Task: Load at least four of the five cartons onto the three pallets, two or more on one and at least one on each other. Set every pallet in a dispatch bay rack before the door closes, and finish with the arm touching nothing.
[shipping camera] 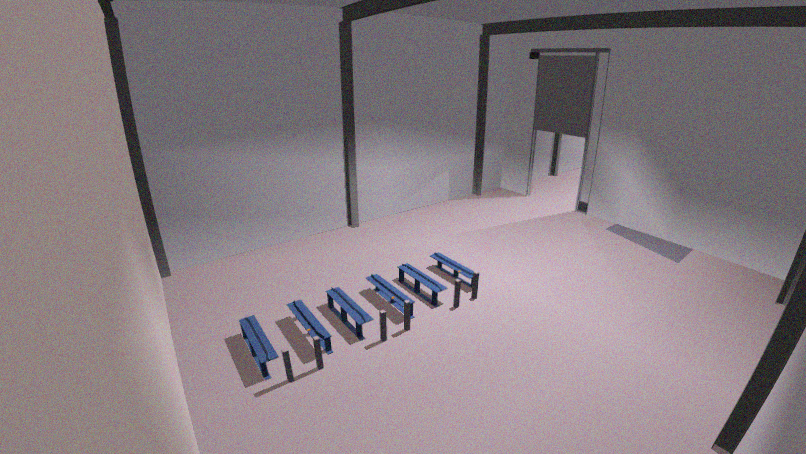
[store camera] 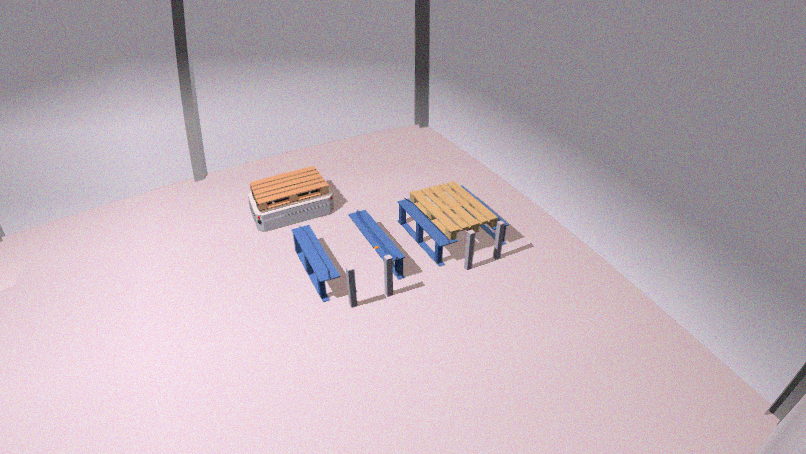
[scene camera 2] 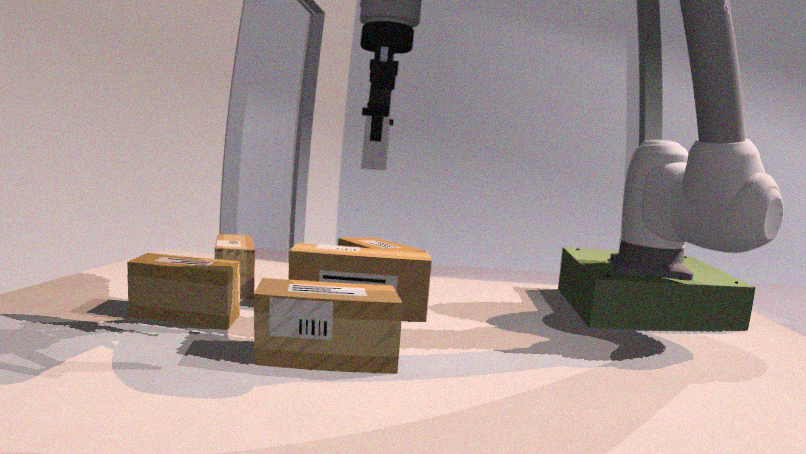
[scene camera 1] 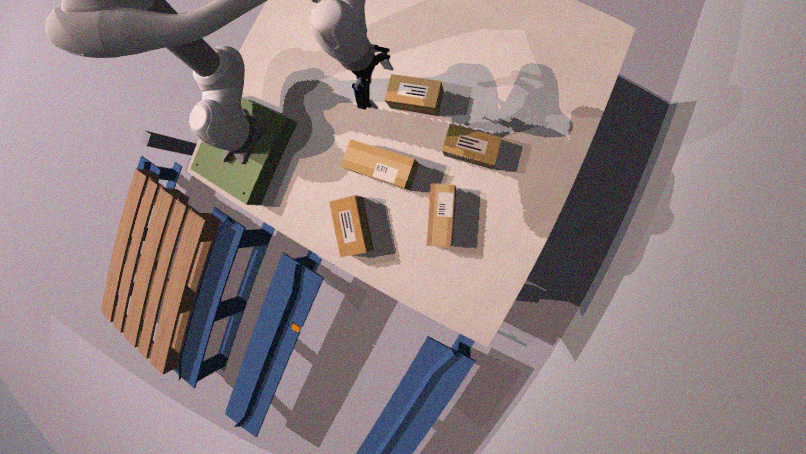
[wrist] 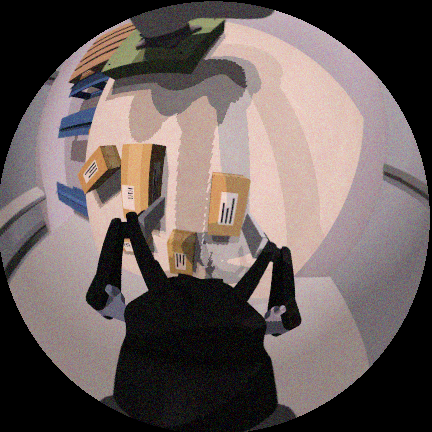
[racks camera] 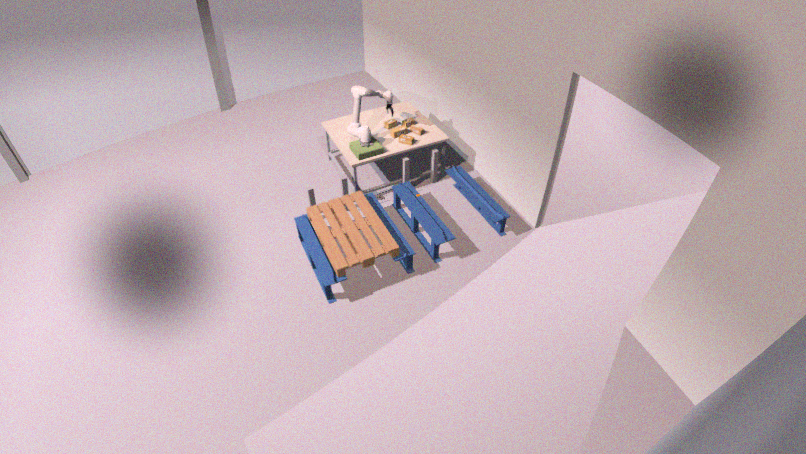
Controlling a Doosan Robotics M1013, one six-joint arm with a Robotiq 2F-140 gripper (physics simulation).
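Frame: origin at the arm's base, x down, y back, z left, level; centimetres.
Where they show: gripper, between the fingertips: (scene camera 2: pixel 374 169) (scene camera 1: pixel 381 87) (wrist: pixel 204 213) (racks camera: pixel 390 115); arm's base, origin of its link: (scene camera 2: pixel 649 269) (scene camera 1: pixel 242 135) (racks camera: pixel 366 142).
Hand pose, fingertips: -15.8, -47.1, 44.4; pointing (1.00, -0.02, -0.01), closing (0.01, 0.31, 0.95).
Note:
Each offset is from my fingertips to the top centre of the thing, as dx, dy, dz.
Five brown cartons lie apart on the table, including the near carton {+15.9, -2.7, +8.0} (scene camera 1: pixel 414 100) (scene camera 2: pixel 366 338) (wrist: pixel 229 182), the long carton {+14.7, -9.0, -20.2} (scene camera 1: pixel 366 155) (wrist: pixel 131 167), and others {+16.3, -30.9, +4.5} (scene camera 1: pixel 472 157) {+16.2, -13.9, -44.3} (scene camera 1: pixel 359 242) {+16.0, -37.3, -21.0} (scene camera 1: pixel 441 234). My gripper (scene camera 1: pixel 376 85) (scene camera 2: pixel 374 155) (wrist: pixel 204 213) is open and empty, pointing down above the table. In the wrist view the near carton shows between its fingers, well below. An orange pallet (scene camera 1: pixel 121 248) (racks camera: pixel 326 239) rests on a blue rack beside the table. Another orange pallet (store camera: pixel 288 183) is on a white carrier (store camera: pixel 296 218). A yellow pallet (store camera: pixel 431 211) sits on a rack. No cartons show on the pallets.
The arm stands on a green base (scene camera 1: pixel 225 174) (scene camera 2: pixel 671 307). Blue dispatch rack beams (shipping camera: pixel 259 338) (shipping camera: pixel 349 305) bear no pallet. Grey posts (shipping camera: pixel 288 366) (store camera: pixel 388 276) stand at rack ends. A dark door panel (shipping camera: pixel 565 95) hangs in the upper doorway, with an opening below.

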